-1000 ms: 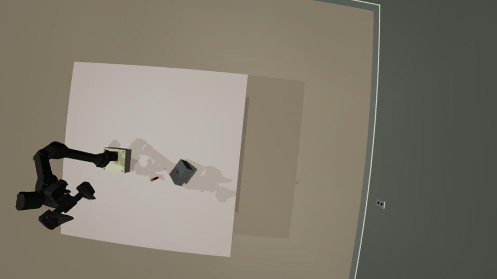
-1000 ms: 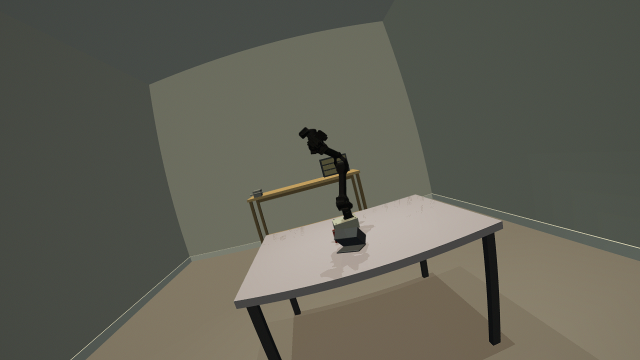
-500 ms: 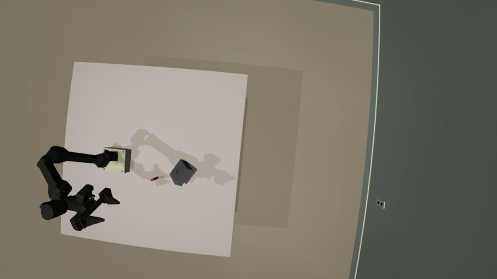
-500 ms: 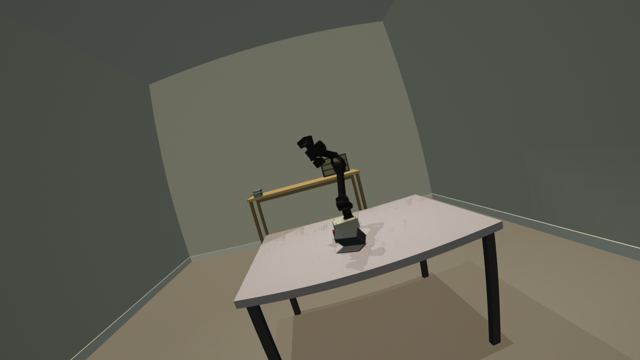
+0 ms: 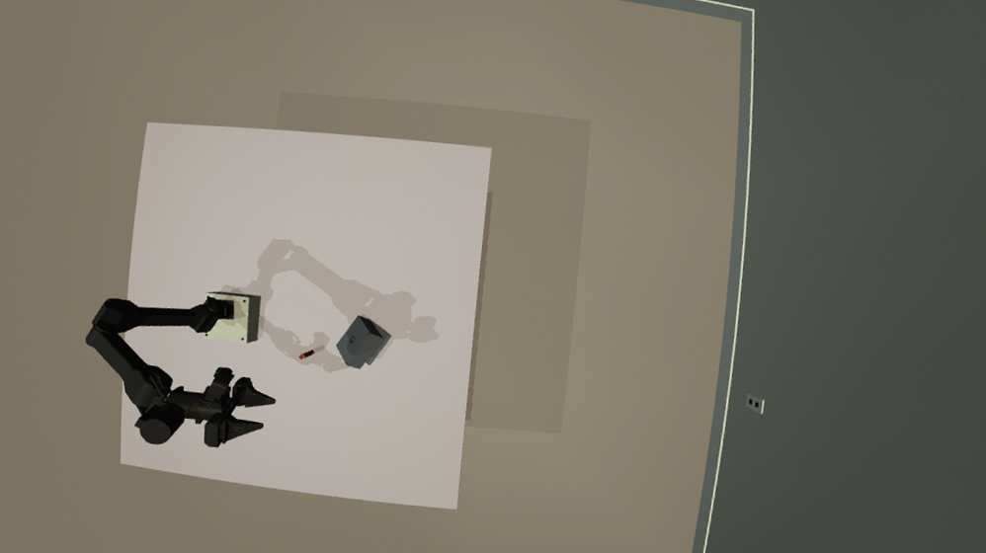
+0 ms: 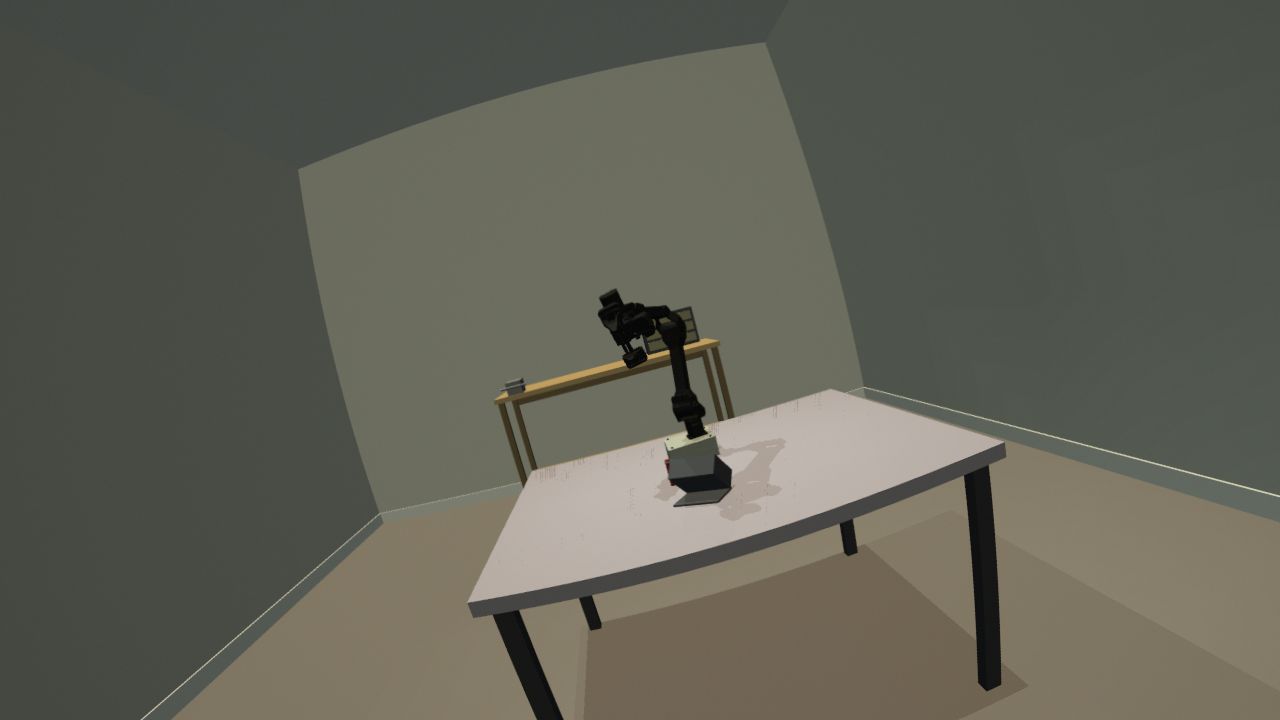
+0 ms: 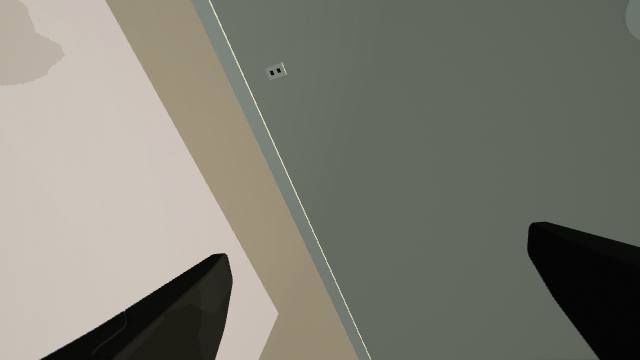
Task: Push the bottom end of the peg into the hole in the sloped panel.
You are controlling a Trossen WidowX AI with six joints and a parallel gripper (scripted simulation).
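The red peg lies 11 cm behind my gripper tip, 5 cm to the left of it and 38 cm below it. Round my gripper tip: grey sloped panel block (8 cm ahead, 10 cm to the left, 37 cm below).
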